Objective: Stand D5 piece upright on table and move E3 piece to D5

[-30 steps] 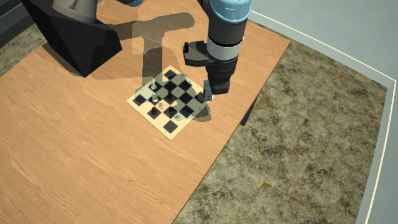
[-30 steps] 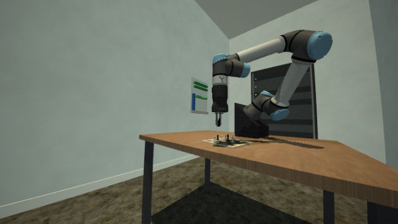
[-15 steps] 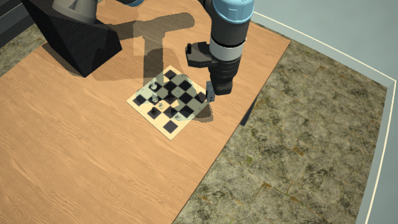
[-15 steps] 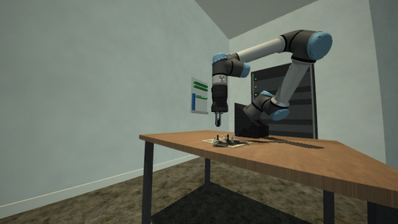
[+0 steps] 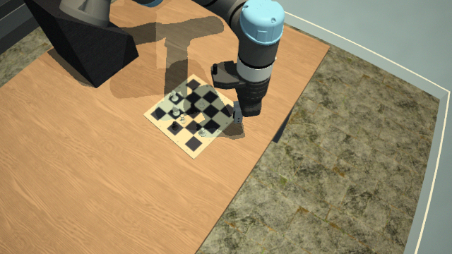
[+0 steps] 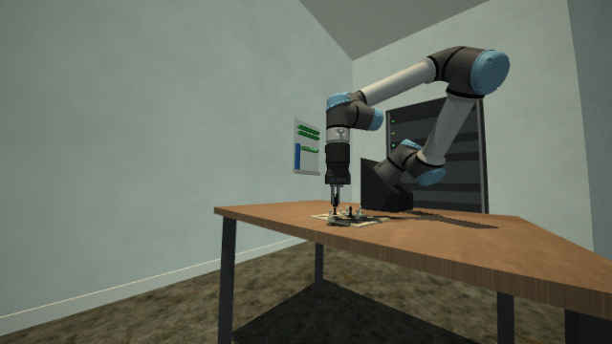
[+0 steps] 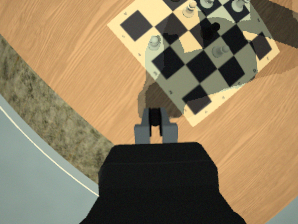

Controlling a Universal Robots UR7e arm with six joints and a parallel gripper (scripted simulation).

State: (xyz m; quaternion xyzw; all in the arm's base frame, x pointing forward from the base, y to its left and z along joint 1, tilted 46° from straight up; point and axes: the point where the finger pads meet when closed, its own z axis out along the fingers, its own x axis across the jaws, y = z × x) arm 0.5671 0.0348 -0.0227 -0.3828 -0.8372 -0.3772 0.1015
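Right now my hand is 140 mm past the chessboard, 20 mm to the left of it and 80 mm above it.
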